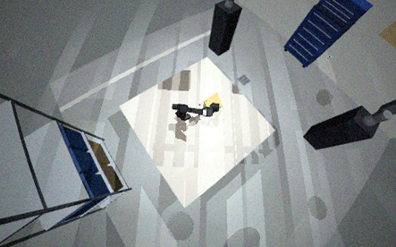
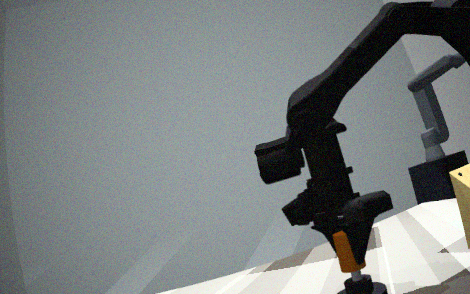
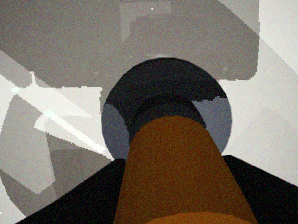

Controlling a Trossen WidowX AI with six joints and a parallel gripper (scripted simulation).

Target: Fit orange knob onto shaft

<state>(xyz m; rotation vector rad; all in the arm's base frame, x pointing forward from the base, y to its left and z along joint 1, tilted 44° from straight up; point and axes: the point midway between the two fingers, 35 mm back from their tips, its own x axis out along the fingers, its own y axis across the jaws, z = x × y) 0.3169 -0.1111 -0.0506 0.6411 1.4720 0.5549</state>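
Now: gripper tip 3 cm below the orange knob. Also, from my gripper tip: dark round pedestal: 4 cm below.
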